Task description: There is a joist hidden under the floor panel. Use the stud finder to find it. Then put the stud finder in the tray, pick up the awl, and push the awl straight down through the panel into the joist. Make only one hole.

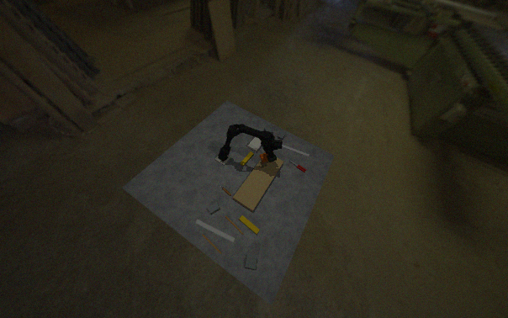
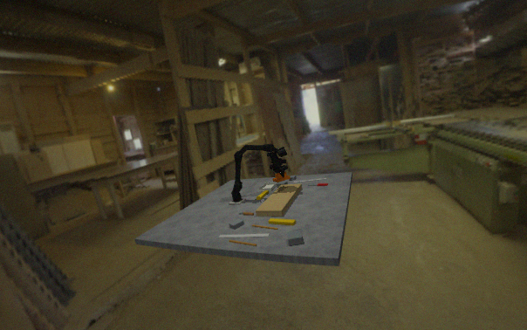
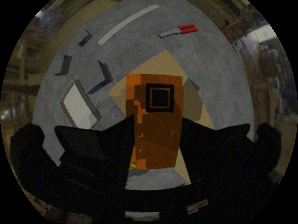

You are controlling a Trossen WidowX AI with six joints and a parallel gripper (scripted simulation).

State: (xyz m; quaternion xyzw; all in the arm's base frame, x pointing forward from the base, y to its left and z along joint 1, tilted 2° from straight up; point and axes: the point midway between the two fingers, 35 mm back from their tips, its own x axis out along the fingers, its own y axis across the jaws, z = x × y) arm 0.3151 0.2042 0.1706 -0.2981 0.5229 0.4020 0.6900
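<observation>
My gripper tip is now 220 mm past the white tray, 120 mm to the right of it and 120 mm above it. Also, from my gripper tip: orange stud finder 10 mm to the left, 20 mm above.
</observation>
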